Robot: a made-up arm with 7 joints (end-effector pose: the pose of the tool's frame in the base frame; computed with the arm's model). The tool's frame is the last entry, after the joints. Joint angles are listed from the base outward.
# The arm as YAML. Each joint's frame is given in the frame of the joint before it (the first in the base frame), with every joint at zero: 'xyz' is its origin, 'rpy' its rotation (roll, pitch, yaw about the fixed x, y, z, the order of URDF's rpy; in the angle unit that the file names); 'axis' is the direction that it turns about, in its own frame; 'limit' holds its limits. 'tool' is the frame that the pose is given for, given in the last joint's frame.
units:
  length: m
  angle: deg
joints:
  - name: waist
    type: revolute
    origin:
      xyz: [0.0, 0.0, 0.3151]
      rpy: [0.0, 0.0, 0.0]
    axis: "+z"
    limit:
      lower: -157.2
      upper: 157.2
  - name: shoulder
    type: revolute
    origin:
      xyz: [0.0, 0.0, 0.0]
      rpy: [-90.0, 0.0, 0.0]
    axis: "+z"
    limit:
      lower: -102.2
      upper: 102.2
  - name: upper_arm
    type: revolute
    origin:
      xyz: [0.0, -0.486, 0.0]
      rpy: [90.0, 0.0, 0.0]
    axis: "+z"
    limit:
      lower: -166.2
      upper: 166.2
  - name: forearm
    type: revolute
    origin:
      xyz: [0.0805, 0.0, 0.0]
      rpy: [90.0, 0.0, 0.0]
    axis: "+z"
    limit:
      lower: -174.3
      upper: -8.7
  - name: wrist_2
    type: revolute
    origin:
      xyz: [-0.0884, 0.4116, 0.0]
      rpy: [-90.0, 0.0, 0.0]
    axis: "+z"
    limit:
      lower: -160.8
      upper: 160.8
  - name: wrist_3
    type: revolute
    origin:
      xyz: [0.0, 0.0, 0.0]
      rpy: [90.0, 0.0, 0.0]
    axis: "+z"
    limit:
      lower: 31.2
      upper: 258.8
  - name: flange
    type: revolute
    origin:
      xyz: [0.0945, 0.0, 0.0]
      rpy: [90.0, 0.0, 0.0]
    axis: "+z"
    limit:
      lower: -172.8
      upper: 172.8
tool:
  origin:
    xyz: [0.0, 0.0, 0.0]
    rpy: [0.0, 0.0, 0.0]
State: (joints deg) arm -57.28 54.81 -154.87 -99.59 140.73 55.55 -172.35
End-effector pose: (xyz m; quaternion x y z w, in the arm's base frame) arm -0.1600 -0.2671 1.0429 0.6618 0.3333 -0.1212 0.6605
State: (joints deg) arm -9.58 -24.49 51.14 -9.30 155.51 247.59 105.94
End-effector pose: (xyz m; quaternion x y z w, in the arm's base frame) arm -0.2702 0.0977 1.0819 0.2451 0.3909 0.7372 0.4936
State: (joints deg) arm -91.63 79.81 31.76 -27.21 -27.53 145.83 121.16
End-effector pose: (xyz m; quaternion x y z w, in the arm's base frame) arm 0.0833 -0.9784 0.3779 0.1718 0.9146 -0.3260 0.1668
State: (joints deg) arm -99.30 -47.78 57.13 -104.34 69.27 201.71 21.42
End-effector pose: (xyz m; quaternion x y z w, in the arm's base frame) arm 0.3751 0.0976 0.8988 -0.2778 0.4031 -0.8719 0.0053
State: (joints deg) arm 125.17 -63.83 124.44 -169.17 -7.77 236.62 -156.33
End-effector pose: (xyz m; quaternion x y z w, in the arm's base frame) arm -0.0481 -0.3263 0.2494 -0.6997 -0.6079 0.3670 0.0785
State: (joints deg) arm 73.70 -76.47 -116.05 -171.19 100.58 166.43 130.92
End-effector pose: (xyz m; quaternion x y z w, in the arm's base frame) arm 0.1194 -0.1472 0.1593 -0.5934 -0.4468 -0.6260 0.2375
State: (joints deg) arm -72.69 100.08 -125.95 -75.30 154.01 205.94 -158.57
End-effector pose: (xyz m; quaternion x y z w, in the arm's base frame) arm -0.1276 -0.7023 0.4930 0.3037 -0.1946 -0.6241 0.6931
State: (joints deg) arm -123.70 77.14 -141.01 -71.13 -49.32 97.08 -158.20
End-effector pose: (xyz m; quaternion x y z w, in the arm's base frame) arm -0.6324 -0.3375 0.8743 -0.1338 0.4376 0.1767 0.8714
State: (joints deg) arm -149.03 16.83 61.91 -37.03 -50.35 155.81 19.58
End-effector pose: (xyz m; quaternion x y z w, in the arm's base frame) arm -0.1512 -0.3712 1.1917 0.3172 -0.4671 0.4217 0.7095
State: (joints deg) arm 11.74 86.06 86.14 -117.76 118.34 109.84 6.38
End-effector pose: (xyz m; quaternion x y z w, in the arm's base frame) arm 0.2019 0.6081 0.2714 -0.0764 0.3017 0.8907 0.3313
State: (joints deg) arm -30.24 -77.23 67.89 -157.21 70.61 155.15 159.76
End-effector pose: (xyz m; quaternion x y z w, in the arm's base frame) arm 0.0974 0.2973 0.5469 -0.0546 0.8565 -0.0898 0.5053
